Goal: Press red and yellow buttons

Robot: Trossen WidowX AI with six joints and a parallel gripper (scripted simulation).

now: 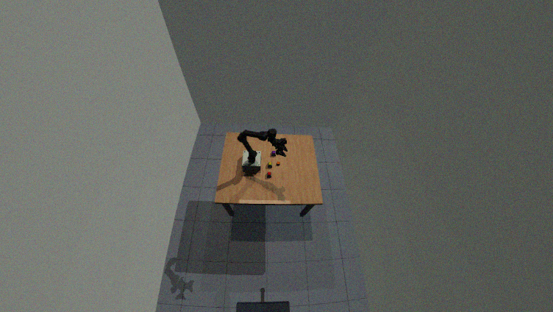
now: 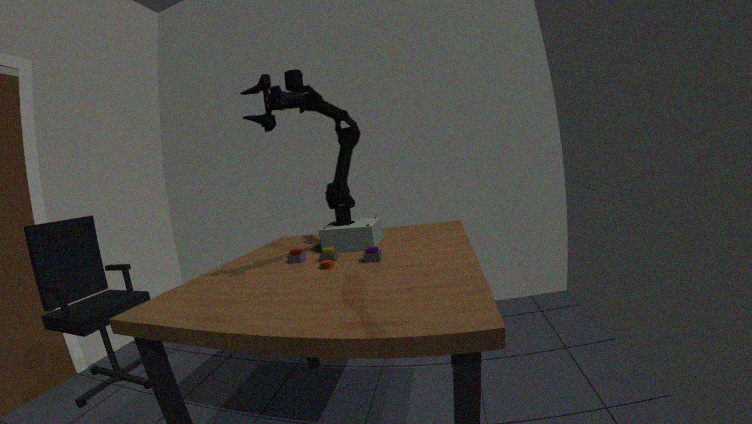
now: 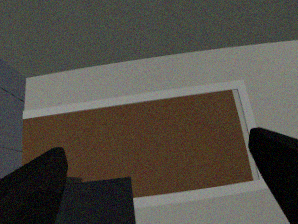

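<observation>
The red button is 120 mm behind my gripper tip, 60 mm to the left of it and 500 mm below it. Also, from my gripper tip: yellow button (130 mm behind, 180 mm to the left, 500 mm below); then purple button (110 mm behind, 340 mm to the left, 500 mm below); then orange block (40 mm behind, 210 mm to the left, 530 mm below).
</observation>
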